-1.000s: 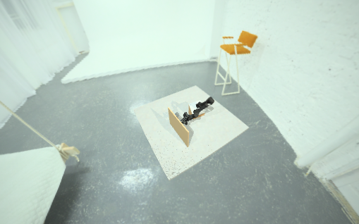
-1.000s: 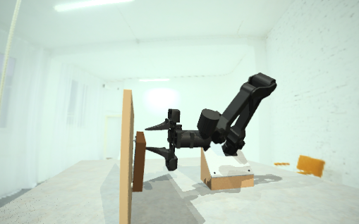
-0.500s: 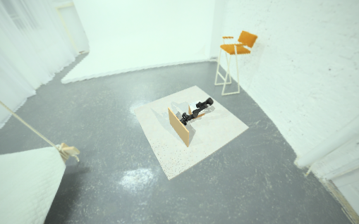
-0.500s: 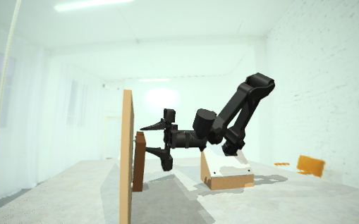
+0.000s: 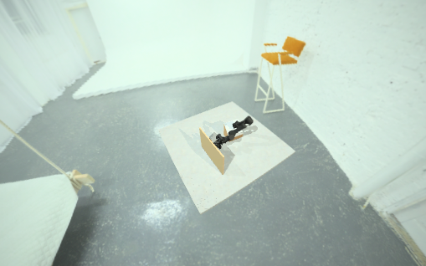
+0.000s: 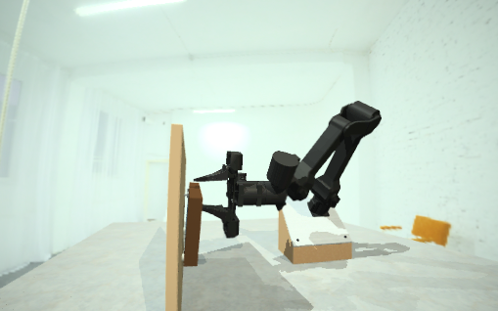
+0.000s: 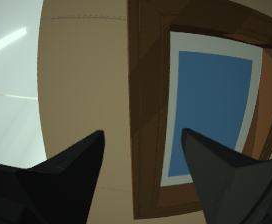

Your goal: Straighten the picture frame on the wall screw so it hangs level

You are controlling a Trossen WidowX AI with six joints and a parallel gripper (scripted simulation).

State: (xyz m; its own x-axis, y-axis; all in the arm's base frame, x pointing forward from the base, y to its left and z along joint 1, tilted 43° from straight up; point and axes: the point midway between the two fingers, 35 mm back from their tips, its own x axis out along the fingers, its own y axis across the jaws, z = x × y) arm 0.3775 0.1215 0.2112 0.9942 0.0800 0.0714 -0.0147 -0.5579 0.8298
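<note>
The picture frame lies 1 cm ahead of my gripper tip, 1 cm to the right of it and 5 cm below it. The rest, counted from my gripper tip: wall board (2 cm ahead, 1 cm to the left, 7 cm below).
</note>
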